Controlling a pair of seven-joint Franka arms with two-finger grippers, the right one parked.
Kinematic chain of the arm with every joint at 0, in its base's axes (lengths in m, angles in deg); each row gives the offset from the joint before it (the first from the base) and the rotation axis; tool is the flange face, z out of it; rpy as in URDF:
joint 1: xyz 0 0 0.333 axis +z
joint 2: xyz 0 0 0 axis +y
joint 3: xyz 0 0 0.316 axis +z
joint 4: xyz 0.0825 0 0 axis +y
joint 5: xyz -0.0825 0 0.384 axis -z
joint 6: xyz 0 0 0 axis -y
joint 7: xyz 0.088 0 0 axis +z
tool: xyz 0 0 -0.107 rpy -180 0 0
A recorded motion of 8 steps. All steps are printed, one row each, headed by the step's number.
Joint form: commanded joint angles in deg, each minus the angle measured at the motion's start. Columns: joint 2, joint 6, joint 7, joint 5, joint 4, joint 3, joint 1.
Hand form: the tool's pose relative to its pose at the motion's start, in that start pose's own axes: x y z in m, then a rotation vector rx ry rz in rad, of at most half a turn. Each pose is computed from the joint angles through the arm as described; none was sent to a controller.
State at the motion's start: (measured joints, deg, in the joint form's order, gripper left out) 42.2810 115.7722 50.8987 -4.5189 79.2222 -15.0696 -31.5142
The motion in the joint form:
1: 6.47 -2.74 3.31 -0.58 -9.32 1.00 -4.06
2: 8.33 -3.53 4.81 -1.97 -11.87 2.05 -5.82
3: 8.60 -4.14 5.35 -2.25 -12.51 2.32 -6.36
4: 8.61 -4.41 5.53 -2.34 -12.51 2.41 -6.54
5: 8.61 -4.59 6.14 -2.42 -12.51 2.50 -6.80
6: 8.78 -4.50 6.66 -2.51 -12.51 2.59 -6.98
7: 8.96 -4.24 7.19 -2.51 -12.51 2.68 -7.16
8: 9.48 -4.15 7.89 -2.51 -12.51 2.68 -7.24
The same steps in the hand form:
1: -0.0048 0.0379 0.0154 0.0069 0.0020 -0.0189
2: -0.0068 0.0474 0.0228 0.0304 0.0252 -0.0248
3: -0.0090 0.0502 0.0228 0.0394 0.0290 -0.0278
4: -0.0104 0.0506 0.0237 0.0453 0.0283 -0.0285
5: -0.0125 0.0518 0.0243 0.0498 0.0288 -0.0352
6: -0.0134 0.0526 0.0267 0.0523 0.0299 -0.0419
7: -0.0142 0.0538 0.0290 0.0518 0.0313 -0.0492
8: -0.0146 0.0540 0.0357 0.0569 0.0262 -0.0606

